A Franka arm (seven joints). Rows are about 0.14 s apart.
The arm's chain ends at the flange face. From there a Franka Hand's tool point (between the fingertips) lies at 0.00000 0.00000 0.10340 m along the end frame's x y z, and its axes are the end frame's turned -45 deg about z.
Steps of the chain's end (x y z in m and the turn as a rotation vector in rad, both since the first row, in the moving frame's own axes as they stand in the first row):
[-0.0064 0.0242 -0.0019 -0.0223 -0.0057 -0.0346]
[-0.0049 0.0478 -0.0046 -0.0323 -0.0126 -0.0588]
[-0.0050 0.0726 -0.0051 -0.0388 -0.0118 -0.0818]
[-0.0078 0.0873 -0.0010 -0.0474 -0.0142 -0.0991]
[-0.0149 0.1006 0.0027 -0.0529 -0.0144 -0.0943]
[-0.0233 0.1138 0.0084 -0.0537 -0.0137 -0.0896]
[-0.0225 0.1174 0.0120 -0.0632 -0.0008 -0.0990]
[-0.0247 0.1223 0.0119 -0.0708 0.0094 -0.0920]
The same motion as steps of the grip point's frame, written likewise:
[-0.0237 0.0138 -0.0019 -0.0117 -0.0198 -0.0346]
[-0.0405 0.0319 -0.0047 -0.0139 -0.0317 -0.0588]
[-0.0585 0.0499 -0.0052 -0.0191 -0.0358 -0.0818]
[-0.0716 0.0589 -0.0011 -0.0235 -0.0436 -0.0991]
[-0.0864 0.0636 0.0025 -0.0272 -0.0476 -0.0943]
[-0.1017 0.0671 0.0082 -0.0283 -0.0477 -0.0896]
[-0.1034 0.0719 0.0118 -0.0441 -0.0453 -0.0990]
[-0.1082 0.0751 0.0116 -0.0567 -0.0434 -0.0920]

